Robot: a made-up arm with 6 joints.
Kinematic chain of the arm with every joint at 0, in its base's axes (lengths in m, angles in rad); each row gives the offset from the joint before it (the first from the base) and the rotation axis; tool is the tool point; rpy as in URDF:
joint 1: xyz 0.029 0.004 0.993 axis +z
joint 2: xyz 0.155 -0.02 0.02 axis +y
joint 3: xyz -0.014 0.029 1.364 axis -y
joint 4: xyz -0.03 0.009 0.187 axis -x
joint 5: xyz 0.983 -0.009 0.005 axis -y
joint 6: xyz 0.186 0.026 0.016 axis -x
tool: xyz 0.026 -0.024 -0.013 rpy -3.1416 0 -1.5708
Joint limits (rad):
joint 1: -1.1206..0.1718
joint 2: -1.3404..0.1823
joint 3: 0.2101..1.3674
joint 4: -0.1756..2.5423
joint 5: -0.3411..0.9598
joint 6: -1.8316..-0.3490
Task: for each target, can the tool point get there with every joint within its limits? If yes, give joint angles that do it. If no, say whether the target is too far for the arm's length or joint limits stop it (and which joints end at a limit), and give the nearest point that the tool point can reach.
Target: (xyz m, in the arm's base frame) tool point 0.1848 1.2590 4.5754
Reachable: no: too far | nearest point -0.1575 0.6503 3.4074 | short by 1.361 m
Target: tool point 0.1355 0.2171 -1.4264
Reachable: no: joint limits stop it (at a limit: joint 1, joint 2, joint 3, joint 5, joint 6) | nearest point -0.9443 2.0971 1.4315 | short by 3.587 m
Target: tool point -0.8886 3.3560 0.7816
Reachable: no: too far | nearest point -0.8836 2.1180 1.4479 | short by 1.406 m
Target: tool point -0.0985 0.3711 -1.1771
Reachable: no: joint limits stop it (at a limit: joint 1, joint 2, joint 3, joint 4, joint 5, joint 6) | nearest point -0.9553 2.0921 1.4309 | short by 3.240 m
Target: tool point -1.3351 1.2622 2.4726
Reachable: yes | joints -0.7322 -1.1254 1.0292 2.2829 0.1398 -1.1187
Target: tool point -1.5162 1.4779 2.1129
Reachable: yes | joints -0.7338 -1.1599 1.2556 0.3549 0.4351 -0.9364
